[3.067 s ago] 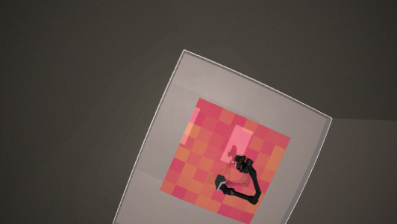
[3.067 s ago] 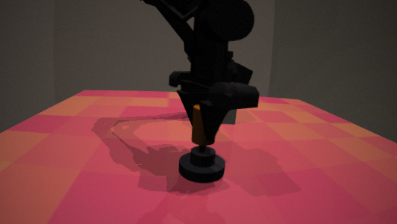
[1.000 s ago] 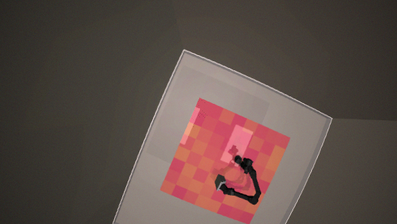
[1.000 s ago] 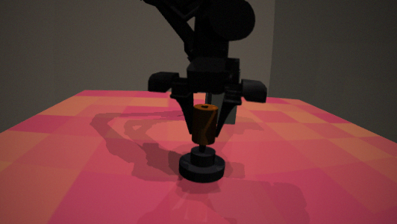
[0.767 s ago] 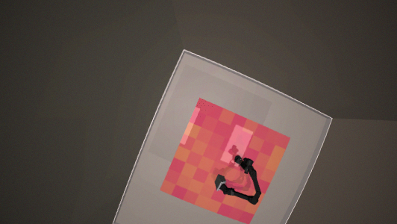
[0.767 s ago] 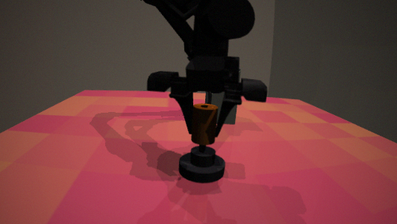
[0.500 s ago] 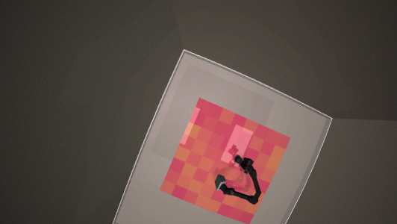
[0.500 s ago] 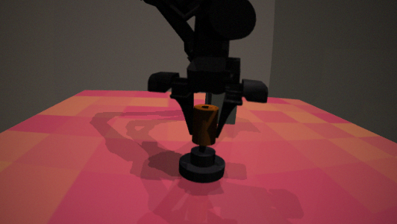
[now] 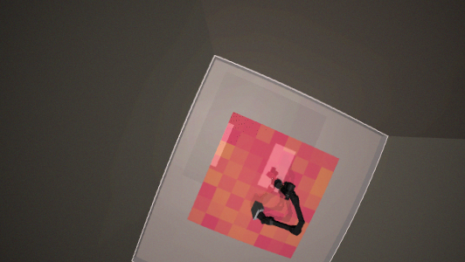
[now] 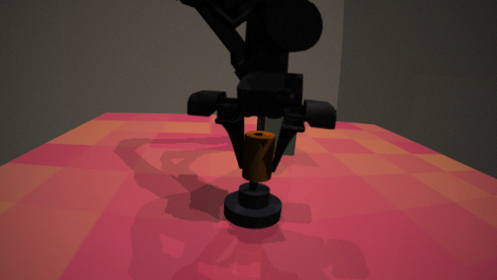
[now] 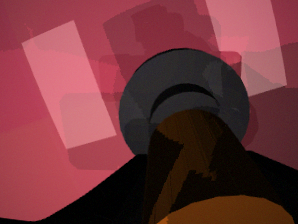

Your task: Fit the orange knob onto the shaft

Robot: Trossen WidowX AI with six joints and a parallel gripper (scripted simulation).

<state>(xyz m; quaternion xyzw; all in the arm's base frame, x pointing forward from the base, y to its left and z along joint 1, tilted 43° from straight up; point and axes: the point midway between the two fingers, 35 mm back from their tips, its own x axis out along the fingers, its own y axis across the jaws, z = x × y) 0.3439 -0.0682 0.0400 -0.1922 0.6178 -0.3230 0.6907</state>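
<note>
Now: gripper tip 20 mm below the orange knob. Also, from my gripper tip: dark pedestal 40 mm below.
</note>
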